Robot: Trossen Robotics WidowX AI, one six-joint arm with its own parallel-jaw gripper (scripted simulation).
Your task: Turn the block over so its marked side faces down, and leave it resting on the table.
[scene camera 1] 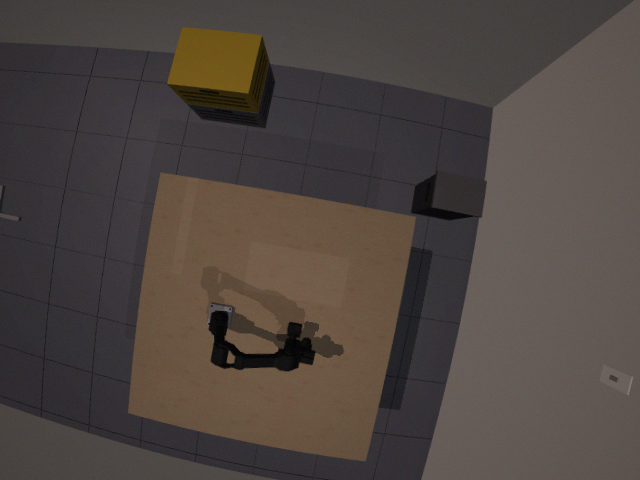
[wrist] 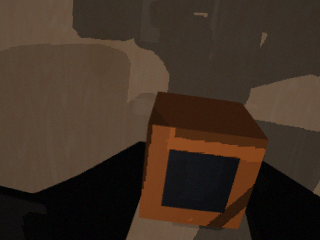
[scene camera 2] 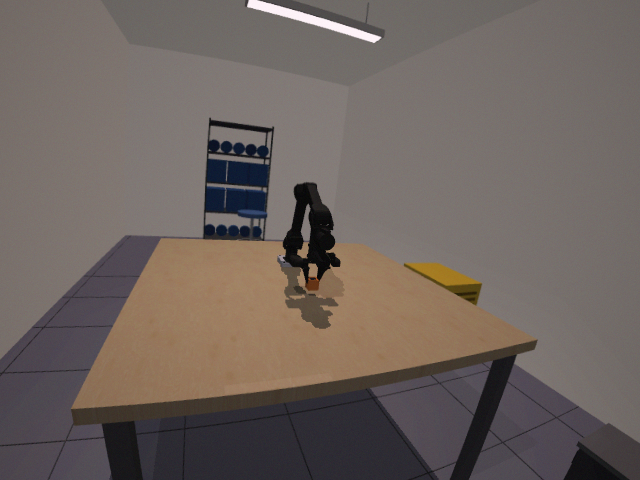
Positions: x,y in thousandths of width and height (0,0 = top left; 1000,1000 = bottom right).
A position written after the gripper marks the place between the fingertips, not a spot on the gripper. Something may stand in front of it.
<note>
The gripper (scene camera 2: 488,589) holds an orange block.
The gripper also shows in the wrist view (wrist: 614,665).
</note>
